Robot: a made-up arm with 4 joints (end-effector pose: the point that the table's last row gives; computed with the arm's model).
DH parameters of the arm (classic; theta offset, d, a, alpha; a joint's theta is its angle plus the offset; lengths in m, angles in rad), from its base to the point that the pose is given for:
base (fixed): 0 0.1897 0 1.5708
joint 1: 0 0.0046 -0.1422 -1.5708
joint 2: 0 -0.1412 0.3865 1.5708
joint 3: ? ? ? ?
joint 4: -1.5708 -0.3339 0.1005 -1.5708
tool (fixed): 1.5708 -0.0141 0 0
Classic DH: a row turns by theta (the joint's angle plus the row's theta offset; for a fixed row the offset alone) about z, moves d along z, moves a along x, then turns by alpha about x.
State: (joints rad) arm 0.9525 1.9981 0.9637 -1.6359
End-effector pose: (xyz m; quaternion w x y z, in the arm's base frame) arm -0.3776 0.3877 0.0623 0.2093 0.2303 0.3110 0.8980
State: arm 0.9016 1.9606 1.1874 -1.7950
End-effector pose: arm -0.3643 0.3064 0.1099 0.0819 0.2924 0.3426 0.8891
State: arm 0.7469 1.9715 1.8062 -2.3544
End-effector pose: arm -0.2654 0.0630 0.1258 0.3276 -0.3095 -0.4618 -0.7640
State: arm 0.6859 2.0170 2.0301 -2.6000
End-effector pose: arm -0.2047 -0.0128 0.0911 0.4775 -0.2494 -0.4985 -0.6792
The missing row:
joint 3: 1.5708 0.0189 0.2761 -1.5708
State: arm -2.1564 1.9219 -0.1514 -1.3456
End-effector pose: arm 0.1900 0.7025 0.5098 0.2492 -0.6849 -0.6845 -0.0187
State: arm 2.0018 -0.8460 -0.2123 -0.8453
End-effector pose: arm -0.1037 -0.6183 0.4733 0.3698 0.5689 -0.7240 0.1243
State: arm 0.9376 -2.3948 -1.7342 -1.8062
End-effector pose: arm 0.1043 -0.3654 -0.5135 0.5029 -0.8247 0.0826 0.2453
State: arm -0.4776 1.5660 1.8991 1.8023
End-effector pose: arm -0.0936 -0.0828 0.2981 0.8465 -0.0149 -0.4934 -0.1992
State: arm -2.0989 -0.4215 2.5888 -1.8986
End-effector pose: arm -0.0430 0.0178 0.3615 0.6741 0.6841 -0.0193 0.2779
